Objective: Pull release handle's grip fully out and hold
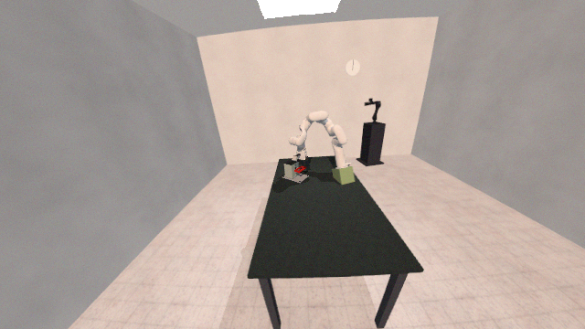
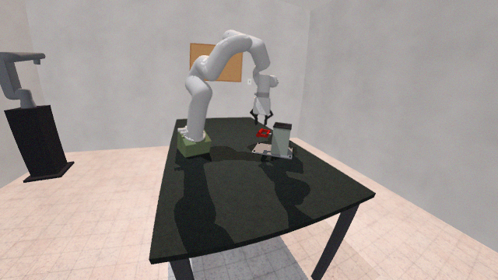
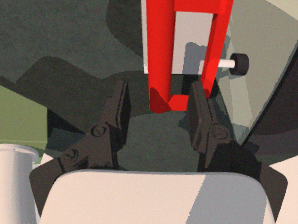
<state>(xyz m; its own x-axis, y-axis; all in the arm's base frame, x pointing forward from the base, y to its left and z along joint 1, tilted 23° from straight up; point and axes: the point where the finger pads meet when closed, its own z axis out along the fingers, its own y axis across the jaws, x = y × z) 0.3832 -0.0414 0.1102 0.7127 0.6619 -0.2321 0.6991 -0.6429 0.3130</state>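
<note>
Right now the light baseplate is 17 cm below my hand, 7 cm to the right of it and 7 cm ahead of it.
</note>
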